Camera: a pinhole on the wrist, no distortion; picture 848 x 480 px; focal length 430.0 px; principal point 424.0 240.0 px. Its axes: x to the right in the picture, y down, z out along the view. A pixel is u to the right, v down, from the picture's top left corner.
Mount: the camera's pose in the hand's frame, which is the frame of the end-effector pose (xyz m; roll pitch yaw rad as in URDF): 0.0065 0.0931 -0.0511 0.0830 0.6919 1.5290
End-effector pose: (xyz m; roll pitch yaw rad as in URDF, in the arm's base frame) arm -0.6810 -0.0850 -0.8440 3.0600 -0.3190 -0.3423
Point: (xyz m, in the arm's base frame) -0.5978 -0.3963 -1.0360
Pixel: 327 151
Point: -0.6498 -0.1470 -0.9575
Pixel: outside the picture
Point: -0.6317 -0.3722 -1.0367
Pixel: 319 193
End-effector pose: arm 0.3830 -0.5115 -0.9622 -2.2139 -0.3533 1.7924
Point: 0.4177 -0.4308 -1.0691
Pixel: 310 174
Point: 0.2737 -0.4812 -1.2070
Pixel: 164 353
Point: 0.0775 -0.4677 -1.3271
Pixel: 114 308
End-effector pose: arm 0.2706 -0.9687 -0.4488 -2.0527 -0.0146 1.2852
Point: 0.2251 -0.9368 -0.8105
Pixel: 407 279
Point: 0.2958 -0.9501 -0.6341
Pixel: 381 239
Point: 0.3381 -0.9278 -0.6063
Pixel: 454 94
